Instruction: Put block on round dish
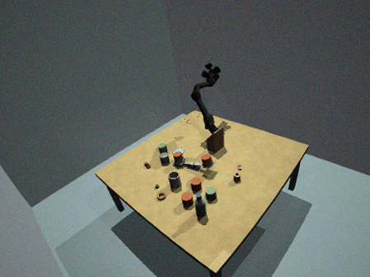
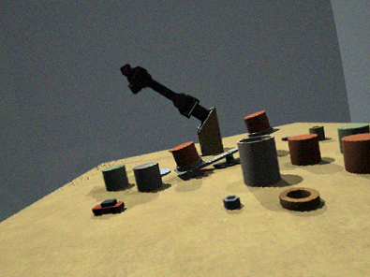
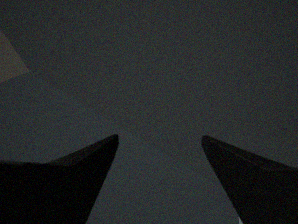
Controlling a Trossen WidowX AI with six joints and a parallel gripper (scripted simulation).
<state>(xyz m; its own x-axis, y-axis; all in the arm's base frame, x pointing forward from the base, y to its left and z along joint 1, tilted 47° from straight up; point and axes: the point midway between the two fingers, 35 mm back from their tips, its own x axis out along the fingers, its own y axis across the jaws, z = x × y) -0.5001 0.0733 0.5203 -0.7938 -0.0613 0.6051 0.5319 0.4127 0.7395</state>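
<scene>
My gripper tip is now 89 cm short of the pale green block, 47 cm above it and 18 cm to the right of it. Also, from my gripper tip: toy car (104 cm ahead, 50 cm below, 4 cm to the right); then grey cylinder (92 cm ahead, 47 cm below, 7 cm to the left); then light blue round dish (77 cm ahead, 51 cm below, 8 cm to the left).
</scene>
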